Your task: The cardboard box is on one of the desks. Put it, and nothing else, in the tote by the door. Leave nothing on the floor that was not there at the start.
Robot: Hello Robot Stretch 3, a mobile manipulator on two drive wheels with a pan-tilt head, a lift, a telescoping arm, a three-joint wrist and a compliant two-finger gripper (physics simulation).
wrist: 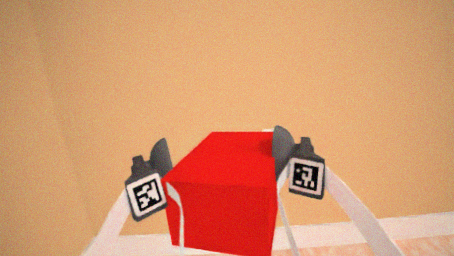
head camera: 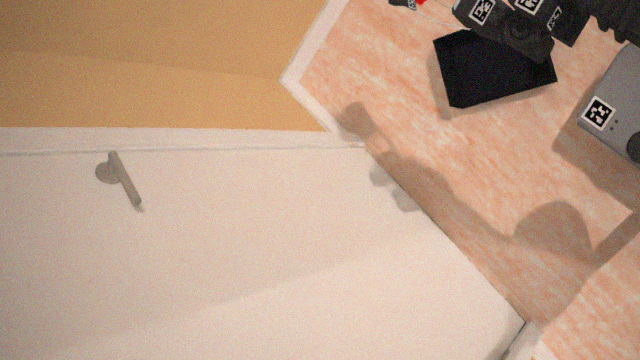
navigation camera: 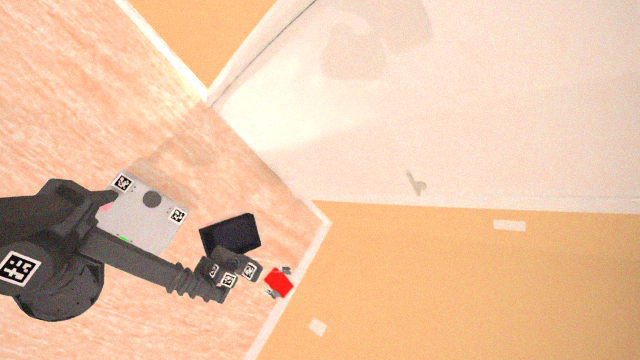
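Note:
A red box, probably the cardboard box, is held between the two fingers of my gripper. The gripper is shut on its sides, and the box looks intact and raised, with wall behind it in the wrist view. The black open tote stands on the floor by the door; the wrist joint covers part of its edge. In the navigation camera the box is to the lower right of the tote, outside its outline. The tote's inside is too dark to make out.
The white door with a lever handle is beside the tote. Tan walls with white skirting meet near it. My grey base stands on the pinkish floor.

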